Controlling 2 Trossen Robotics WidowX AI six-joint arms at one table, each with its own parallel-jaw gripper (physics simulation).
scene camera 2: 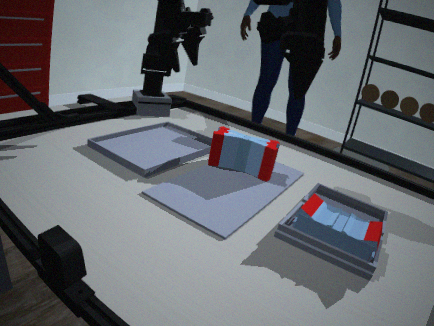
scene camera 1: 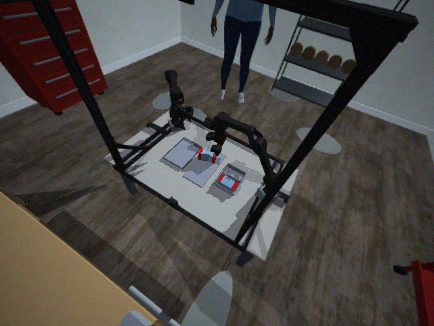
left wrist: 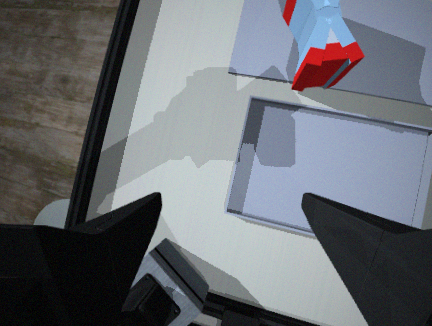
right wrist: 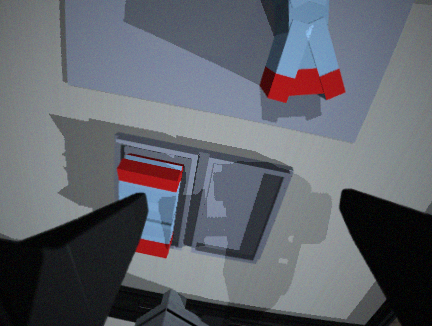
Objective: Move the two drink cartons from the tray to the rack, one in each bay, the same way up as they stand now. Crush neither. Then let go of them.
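Frame: origin at the left arm's base, x up, y right, z ahead, level; millimetres.
Where they show: left gripper, fingertip midpoint: (scene camera 2: 186, 68) (scene camera 1: 187, 125) (left wrist: 232, 199); right gripper, fingertip midpoint: (scene camera 2: 300, 97) (right wrist: 242, 200); left arm's base, origin of the base link: (scene camera 2: 151, 93) (left wrist: 148, 306).
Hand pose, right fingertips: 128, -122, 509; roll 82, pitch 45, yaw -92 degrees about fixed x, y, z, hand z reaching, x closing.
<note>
Things, the pixels of their centre, and the offset from my right fingertips, as dx, dy, dz.
- light-blue carton with red ends, body centre: (right wrist: 148, 207) (scene camera 2: 339, 227) (scene camera 1: 227, 182) -154, -5, +162
- two-bay rack, body centre: (right wrist: 194, 204) (scene camera 2: 340, 222) (scene camera 1: 230, 178) -174, -51, +129
- second such carton, body centre: (right wrist: 297, 17) (left wrist: 316, 32) (scene camera 2: 243, 153) (scene camera 1: 207, 155) -146, +24, -97
- shallow walled tray, body centre: (left wrist: 326, 172) (scene camera 2: 158, 143) (scene camera 1: 183, 152) -176, +168, -218
One light-blue carton with red ends (scene camera 1: 228, 181) (scene camera 2: 342, 225) (right wrist: 150, 205) lies in one bay of the two-bay rack (scene camera 2: 325, 251) (right wrist: 201, 172), the left bay in the right wrist view. The rack's other bay is empty. A second such carton (scene camera 1: 207, 155) (scene camera 2: 242, 154) (left wrist: 327, 45) (right wrist: 305, 55) is upright on edge at the flat grey pad (scene camera 2: 220, 220) (right wrist: 100, 65). My left gripper (scene camera 1: 187, 114) (scene camera 2: 186, 67) (left wrist: 232, 199) is open, high beyond the pad. My right gripper (scene camera 1: 214, 143) (right wrist: 242, 200) is open above the table, with both fingers clear of the cartons.
A shallow walled tray (scene camera 1: 172, 155) (scene camera 2: 117, 160) (left wrist: 350, 165) lies left of the pad in the scene views, with no carton in it. A black frame (scene camera 2: 60, 295) edges the table. A person (scene camera 1: 242, 45) and a shelf unit stand behind.
</note>
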